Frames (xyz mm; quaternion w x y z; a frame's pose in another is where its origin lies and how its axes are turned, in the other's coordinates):
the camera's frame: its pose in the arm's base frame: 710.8 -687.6 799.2 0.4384 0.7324 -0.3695 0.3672
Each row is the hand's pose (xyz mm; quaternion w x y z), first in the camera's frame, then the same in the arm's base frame.
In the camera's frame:
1: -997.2 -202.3 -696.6 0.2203 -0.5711 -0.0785 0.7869
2: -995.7 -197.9 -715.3 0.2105 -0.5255 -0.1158 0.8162
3: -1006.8 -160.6 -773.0 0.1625 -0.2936 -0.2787 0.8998
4: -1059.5 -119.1 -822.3 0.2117 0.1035 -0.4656 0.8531
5: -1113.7 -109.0 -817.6 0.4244 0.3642 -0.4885 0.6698
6: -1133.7 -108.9 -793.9 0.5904 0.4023 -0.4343 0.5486
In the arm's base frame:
1: 280.5 236.8 105.7 0.1969 -0.3510 -0.9018 0.1574
2: 273.3 252.0 115.1 0.1347 -0.3353 -0.9193 0.1561
3: 223.7 294.4 139.3 0.1471 0.2398 0.9491 -0.1415
4: 153.3 336.7 126.3 0.4683 -0.0562 0.8691 -0.1490
5: 120.8 340.9 81.7 0.5071 -0.4024 0.7278 -0.2263
6: 116.6 323.6 56.3 0.3977 -0.5656 0.6626 -0.2879

